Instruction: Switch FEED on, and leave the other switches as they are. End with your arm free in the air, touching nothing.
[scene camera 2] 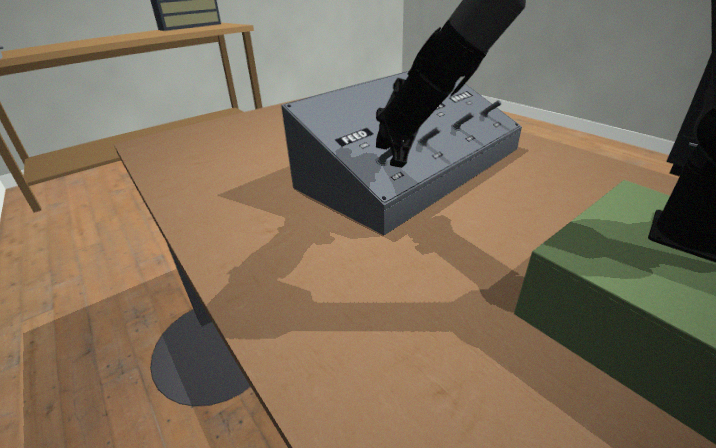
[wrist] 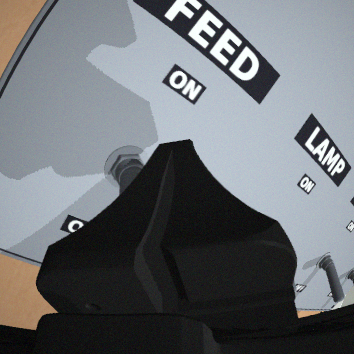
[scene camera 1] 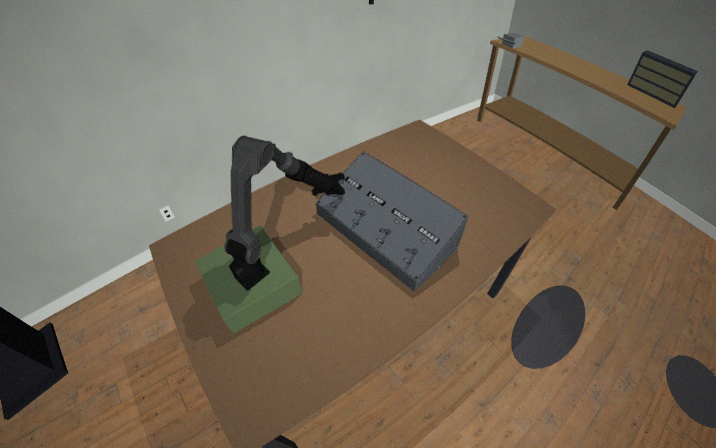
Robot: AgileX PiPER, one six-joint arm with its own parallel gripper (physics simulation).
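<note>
The sloped grey switch panel point(scene camera 1: 406, 187) point(scene camera 2: 332, 113) point(wrist: 230, 160) stands on the table. My gripper point(scene camera 1: 343, 184) point(scene camera 2: 390, 154) point(wrist: 178, 161) is low over its FEED end, fingertips apart. The FEED lever point(scene camera 1: 336, 198) point(scene camera 2: 385, 157) point(wrist: 127, 176) leans toward its OFF label; its upper part is hidden at the fingers, and I cannot tell whether they touch it. The LAMP lever point(scene camera 1: 360, 214) point(scene camera 2: 428, 137) point(wrist: 332, 277), VALVE lever point(scene camera 1: 384, 232) point(scene camera 2: 463, 121) and BRAKE lever point(scene camera 1: 411, 253) point(scene camera 2: 491, 109) also lean toward OFF. In the wrist view, one finger hides the other.
The brown table point(scene camera 1: 316, 348) point(scene camera 2: 380, 380) carries the panel and the green base block point(scene camera 1: 279, 269) point(scene camera 2: 607, 311) of my arm. A wooden bench point(scene camera 1: 586, 68) point(scene camera 2: 132, 39) with a small drawer cabinet point(scene camera 1: 662, 78) point(scene camera 2: 189, 13) stands beyond the table.
</note>
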